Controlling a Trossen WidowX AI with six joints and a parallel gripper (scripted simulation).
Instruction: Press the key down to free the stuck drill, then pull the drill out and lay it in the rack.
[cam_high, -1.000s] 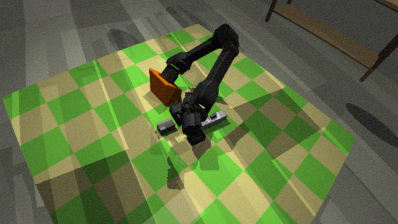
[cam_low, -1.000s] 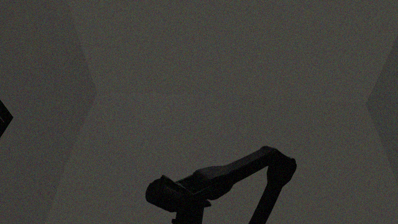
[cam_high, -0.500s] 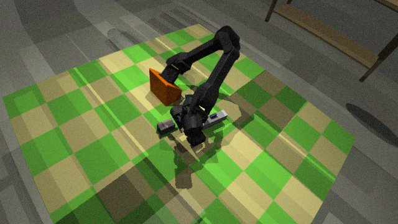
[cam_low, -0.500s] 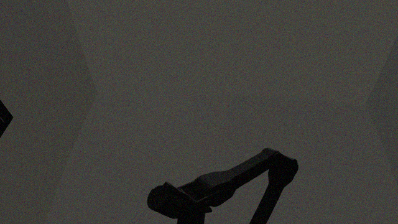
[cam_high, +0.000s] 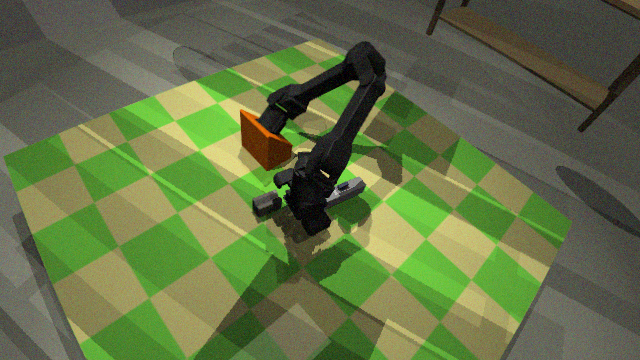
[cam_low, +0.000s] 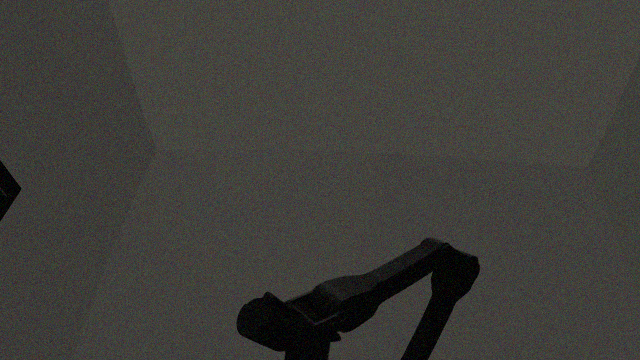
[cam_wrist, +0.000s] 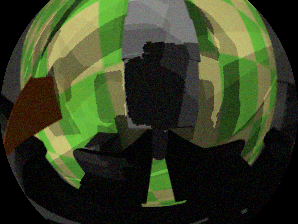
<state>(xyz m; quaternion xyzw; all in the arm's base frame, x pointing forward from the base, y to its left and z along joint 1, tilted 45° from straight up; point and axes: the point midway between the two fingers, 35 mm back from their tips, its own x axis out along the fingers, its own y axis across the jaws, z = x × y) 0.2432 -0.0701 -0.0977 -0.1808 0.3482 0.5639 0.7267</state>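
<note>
The drill lies 50 mm to the left of my gripper tip, 30 mm above it and 20 mm ahead of it. From my gripper tip the other things lie so: grey housing block: 110 mm to the left, 30 mm ahead, 20 mm above; then dark key: 130 mm to the left, 40 mm ahead, 30 mm above.
</note>
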